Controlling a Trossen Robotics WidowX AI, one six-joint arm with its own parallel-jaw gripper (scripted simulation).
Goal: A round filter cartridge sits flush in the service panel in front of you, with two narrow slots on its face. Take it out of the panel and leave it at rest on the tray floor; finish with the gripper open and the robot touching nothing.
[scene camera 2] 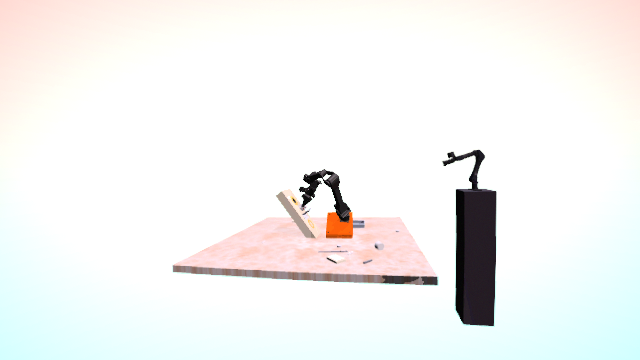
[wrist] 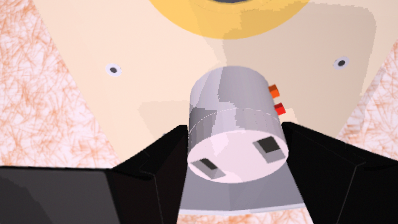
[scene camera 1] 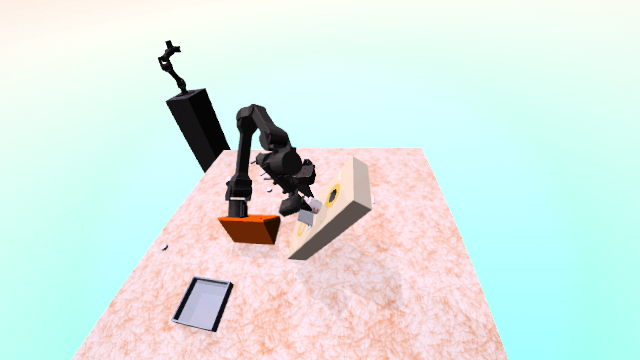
Observation:
In view: the gripper [scene camera 1: 312, 204], a round white filter cartridge [wrist: 235, 135], a grey tray [scene camera 1: 202, 305] and a beige service panel [scene camera 1: 346, 199].
The gripper shows as well in the wrist view [wrist: 234, 132]. The beige service panel is seen too in scene camera 2 [scene camera 2: 288, 200] and in the wrist view [wrist: 135, 72].

